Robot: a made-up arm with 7 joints.
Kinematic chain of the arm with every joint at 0, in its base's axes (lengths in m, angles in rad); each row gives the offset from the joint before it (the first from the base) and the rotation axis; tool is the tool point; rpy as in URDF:
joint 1: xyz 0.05 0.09 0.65 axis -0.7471 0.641 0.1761
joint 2: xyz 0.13 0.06 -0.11 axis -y
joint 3: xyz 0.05 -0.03 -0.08 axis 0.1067 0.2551 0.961
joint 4: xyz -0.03 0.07 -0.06 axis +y
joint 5: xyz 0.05 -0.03 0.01 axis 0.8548 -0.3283 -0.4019
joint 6: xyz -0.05 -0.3 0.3 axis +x
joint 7: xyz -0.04 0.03 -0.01 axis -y
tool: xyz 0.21 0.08 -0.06 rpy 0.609 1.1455 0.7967
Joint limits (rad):
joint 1: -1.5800..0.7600
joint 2: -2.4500..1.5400
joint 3: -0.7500..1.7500
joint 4: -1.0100..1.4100
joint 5: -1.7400..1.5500
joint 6: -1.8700..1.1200
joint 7: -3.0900..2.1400
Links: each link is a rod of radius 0.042 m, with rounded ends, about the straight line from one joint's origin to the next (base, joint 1, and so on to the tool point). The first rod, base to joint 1, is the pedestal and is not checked.
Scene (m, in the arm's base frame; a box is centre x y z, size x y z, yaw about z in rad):
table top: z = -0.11
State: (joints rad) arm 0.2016 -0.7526 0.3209 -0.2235 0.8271 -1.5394 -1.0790
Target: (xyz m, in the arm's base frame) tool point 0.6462 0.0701 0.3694
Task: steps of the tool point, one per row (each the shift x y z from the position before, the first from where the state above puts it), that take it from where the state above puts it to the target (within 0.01 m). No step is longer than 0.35 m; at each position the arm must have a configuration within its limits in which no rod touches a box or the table.
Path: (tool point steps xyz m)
1: 0.2770 0.0467 -0.1053
2: 0.2828 0.1675 -0.0046
3: 0.1914 0.2327 0.1518

